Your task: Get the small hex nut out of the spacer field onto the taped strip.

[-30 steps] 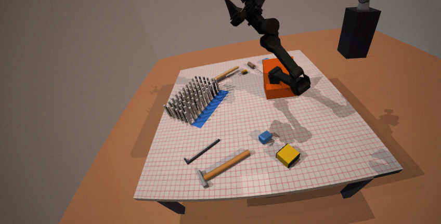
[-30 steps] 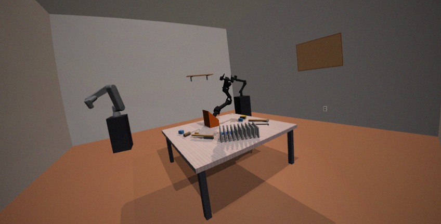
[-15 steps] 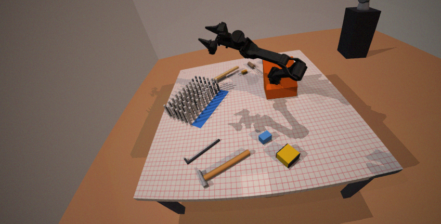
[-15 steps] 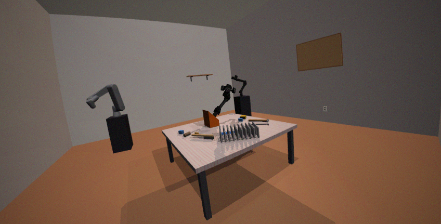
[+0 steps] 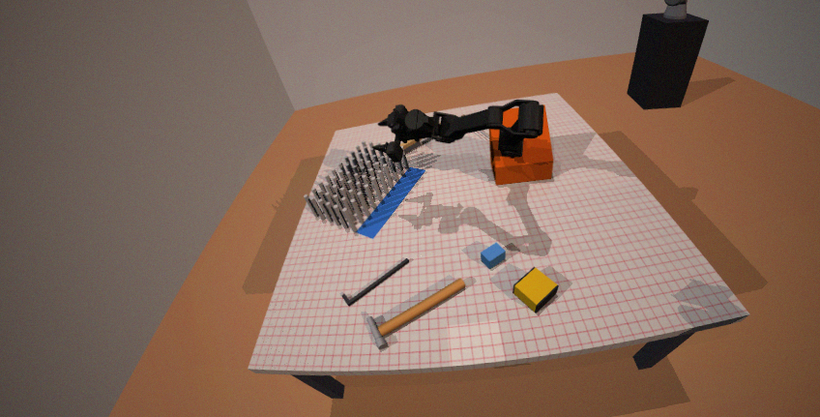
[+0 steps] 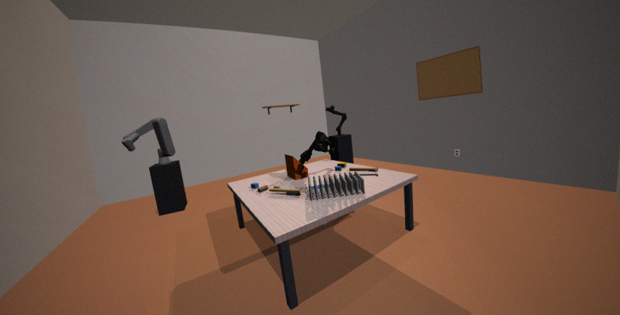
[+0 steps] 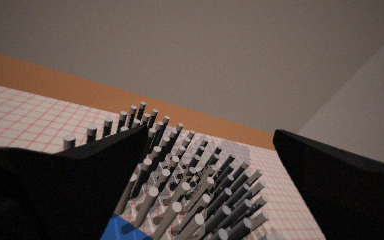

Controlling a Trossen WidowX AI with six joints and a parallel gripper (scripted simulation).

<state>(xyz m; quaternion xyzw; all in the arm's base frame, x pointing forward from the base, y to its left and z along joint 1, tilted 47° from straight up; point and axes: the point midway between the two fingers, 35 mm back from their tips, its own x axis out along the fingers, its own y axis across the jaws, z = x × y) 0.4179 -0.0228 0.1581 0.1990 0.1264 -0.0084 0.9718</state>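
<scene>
My gripper tip is 430 mm to the left of the thin wire tool, 330 mm past it and 270 mm above it. From my gripper tip the other things lie so: yellow block: 450 mm behind, 400 mm to the left, 260 mm below; blue taped strip: 280 mm below, 10 mm ahead; yellow piece: 410 mm to the right, 270 mm below, 210 mm behind.
</scene>
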